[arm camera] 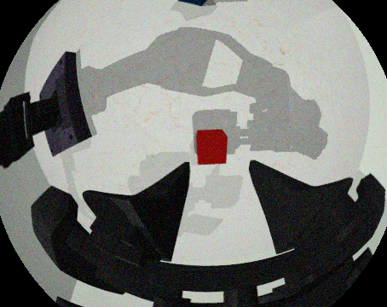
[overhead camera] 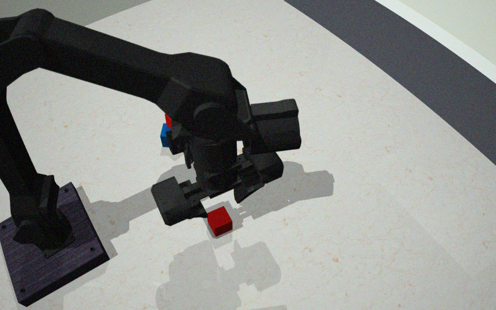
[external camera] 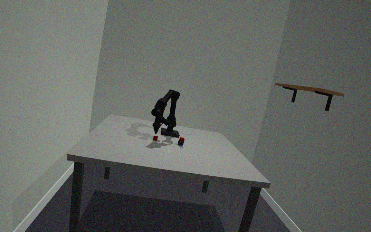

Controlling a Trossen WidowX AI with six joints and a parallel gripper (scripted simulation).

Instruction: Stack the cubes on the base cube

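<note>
Now: the blue base cube 30 mm ahead of my gripper tip, 220 mm to the left of it and 50 mm below it.
</note>
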